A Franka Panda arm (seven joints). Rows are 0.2 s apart.
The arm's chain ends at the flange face. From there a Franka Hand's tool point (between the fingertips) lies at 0.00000 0.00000 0.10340 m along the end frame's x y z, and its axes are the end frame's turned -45 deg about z.
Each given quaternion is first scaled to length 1.
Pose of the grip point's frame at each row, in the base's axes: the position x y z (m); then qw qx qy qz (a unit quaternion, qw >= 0):
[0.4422, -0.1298, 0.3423, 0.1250, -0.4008, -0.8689, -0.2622]
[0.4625, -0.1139, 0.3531, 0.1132, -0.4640, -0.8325, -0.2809]
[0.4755, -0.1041, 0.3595, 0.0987, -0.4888, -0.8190, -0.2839]
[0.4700, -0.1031, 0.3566, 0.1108, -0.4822, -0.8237, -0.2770]
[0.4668, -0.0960, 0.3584, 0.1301, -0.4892, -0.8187, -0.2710]
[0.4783, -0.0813, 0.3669, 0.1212, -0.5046, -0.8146, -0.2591]
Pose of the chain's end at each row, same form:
[0.4429, -0.1873, 0.4283, 0.2158, -0.7028, -0.6494, -0.1944]
[0.4550, -0.1731, 0.4375, 0.2121, -0.7472, -0.5915, -0.2162]
[0.4635, -0.1622, 0.4442, 0.1998, -0.7650, -0.5696, -0.2245]
[0.4613, -0.1613, 0.4416, 0.2084, -0.7607, -0.5765, -0.2135]
[0.4614, -0.1550, 0.4431, 0.2239, -0.7653, -0.5692, -0.2006]
[0.4717, -0.1376, 0.4534, 0.2111, -0.7779, -0.5595, -0.1930]

